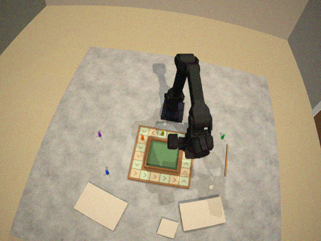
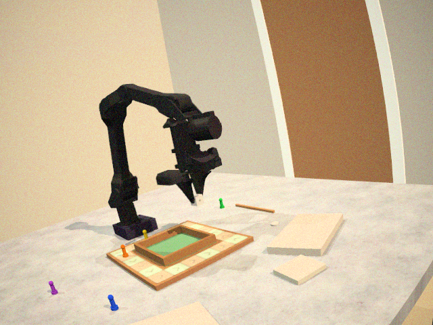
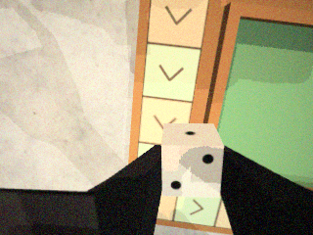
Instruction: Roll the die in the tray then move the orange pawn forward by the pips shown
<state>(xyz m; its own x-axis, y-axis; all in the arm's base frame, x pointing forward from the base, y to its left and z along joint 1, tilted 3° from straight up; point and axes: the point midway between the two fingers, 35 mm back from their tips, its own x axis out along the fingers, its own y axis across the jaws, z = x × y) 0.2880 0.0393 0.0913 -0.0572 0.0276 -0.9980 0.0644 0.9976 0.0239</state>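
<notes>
Right now the orange pawn is 19 cm to the right of my gripper tip, 11 cm behind it and 8 cm below it. Also, from my gripper tip: white die: right at my gripper tip; then green tray: 10 cm to the right, 10 cm below, 2 cm behind; then yellow pawn: 14 cm behind, 9 cm to the right, 8 cm below.
</notes>
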